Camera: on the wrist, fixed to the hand. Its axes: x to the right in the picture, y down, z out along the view.
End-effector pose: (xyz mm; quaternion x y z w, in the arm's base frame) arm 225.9 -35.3 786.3 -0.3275 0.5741 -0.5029 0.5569
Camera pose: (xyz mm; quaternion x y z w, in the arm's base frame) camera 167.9 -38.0 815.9 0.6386 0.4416 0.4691 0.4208
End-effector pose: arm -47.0 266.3 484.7 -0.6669 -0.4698 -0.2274 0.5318
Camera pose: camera -69.6 219.2 523.7 -0.4508 0.7272 0.4000 0.3287
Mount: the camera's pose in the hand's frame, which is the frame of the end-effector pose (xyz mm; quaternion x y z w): 2.9 -39.3 -51.9 0.0020 0.1719 0.9842 0.0428
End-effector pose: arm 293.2 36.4 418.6 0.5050 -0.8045 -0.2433 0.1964
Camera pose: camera 349.3 9.1 437.4 -0.7279 -0.4982 0.2713 0.3851
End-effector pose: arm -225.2 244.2 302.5 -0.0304 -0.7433 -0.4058 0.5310
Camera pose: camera -205.5 183.8 288.0 -0.6620 0.0886 0.5015 0.5499
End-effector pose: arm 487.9 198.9 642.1 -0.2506 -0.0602 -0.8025 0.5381
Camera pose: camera 434.4 193.7 605.3 0.0691 0.3350 0.4523 0.8237
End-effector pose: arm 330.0 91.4 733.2 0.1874 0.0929 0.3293 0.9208
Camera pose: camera 339.4 80.0 669.7 -0.0447 0.0215 -0.9523 0.3010
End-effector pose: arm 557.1 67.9 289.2 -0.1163 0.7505 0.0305 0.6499
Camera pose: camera 514.9 19.1 298.5 -0.7297 -0.2583 -0.6194 0.1310
